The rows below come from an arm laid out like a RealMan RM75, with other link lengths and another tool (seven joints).
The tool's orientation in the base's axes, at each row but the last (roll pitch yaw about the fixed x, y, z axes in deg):
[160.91 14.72 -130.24]
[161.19 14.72 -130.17]
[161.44 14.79 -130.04]
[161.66 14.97 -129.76]
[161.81 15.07 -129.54]
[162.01 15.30 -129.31]
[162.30 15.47 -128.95]
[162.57 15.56 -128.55]
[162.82 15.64 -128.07]
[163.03 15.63 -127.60]
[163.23 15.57 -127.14]
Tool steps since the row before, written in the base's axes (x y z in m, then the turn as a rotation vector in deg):
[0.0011 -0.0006 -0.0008 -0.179 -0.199 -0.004]
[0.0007 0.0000 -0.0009 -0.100 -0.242 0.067]
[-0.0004 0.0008 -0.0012 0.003 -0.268 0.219]
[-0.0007 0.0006 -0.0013 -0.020 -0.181 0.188]
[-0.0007 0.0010 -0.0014 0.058 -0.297 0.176]
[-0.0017 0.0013 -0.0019 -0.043 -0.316 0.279]
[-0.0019 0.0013 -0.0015 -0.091 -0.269 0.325]
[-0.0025 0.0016 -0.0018 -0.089 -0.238 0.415]
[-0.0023 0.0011 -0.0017 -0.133 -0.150 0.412]
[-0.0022 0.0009 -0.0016 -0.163 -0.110 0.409]
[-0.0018 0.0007 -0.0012 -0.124 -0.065 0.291]
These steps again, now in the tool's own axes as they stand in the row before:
[0.0000 -0.0014 0.0004 0.260 0.029 -0.058]
[-0.0002 -0.0008 0.0008 0.224 -0.034 -0.147]
[0.0000 0.0004 0.0014 0.141 -0.082 -0.306]
[0.0003 0.0005 0.0015 0.098 -0.026 -0.241]
[0.0000 0.0007 0.0017 0.140 -0.153 -0.282]
[0.0006 0.0015 0.0024 0.188 -0.053 -0.376]
[0.0006 0.0018 0.0020 0.170 0.023 -0.396]
[0.0008 0.0023 0.0025 0.121 0.064 -0.467]
[0.0010 0.0019 0.0022 0.082 0.145 -0.427]
[0.0010 0.0018 0.0020 0.070 0.189 -0.407]
[0.0008 0.0015 0.0015 0.044 0.148 -0.284]

